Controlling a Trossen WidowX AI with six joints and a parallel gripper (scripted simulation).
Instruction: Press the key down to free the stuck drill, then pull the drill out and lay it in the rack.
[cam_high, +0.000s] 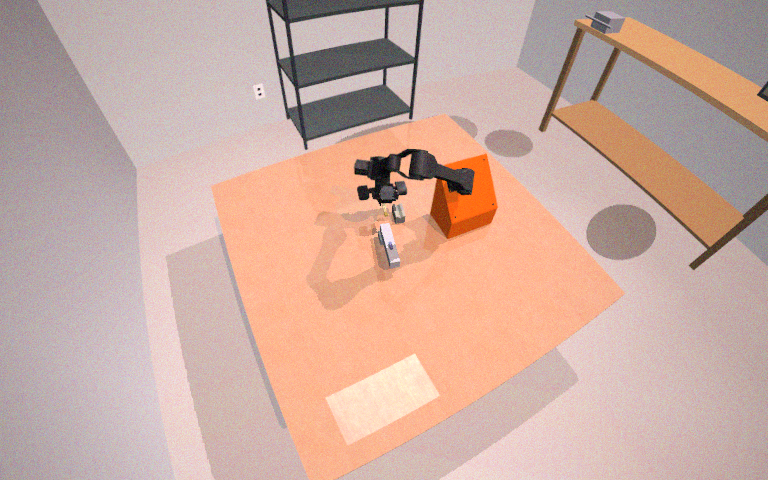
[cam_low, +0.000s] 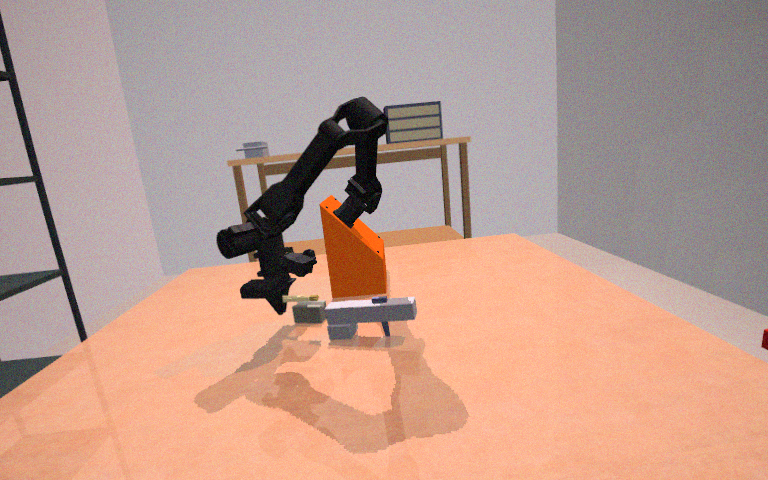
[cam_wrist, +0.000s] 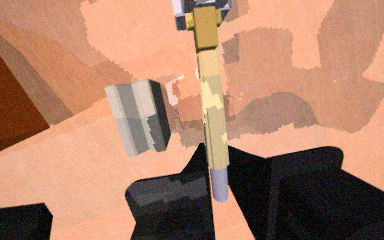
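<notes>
Now: the drill 1 cm ahead of my gripper tip, 4 cm to the left of it and 4 cm above it. Also, from my gripper tip: rack: 5 cm behind, 5 cm to the left, 2 cm below; then blue key: 6 cm ahead, 22 cm to the left, 1 cm above.
</notes>
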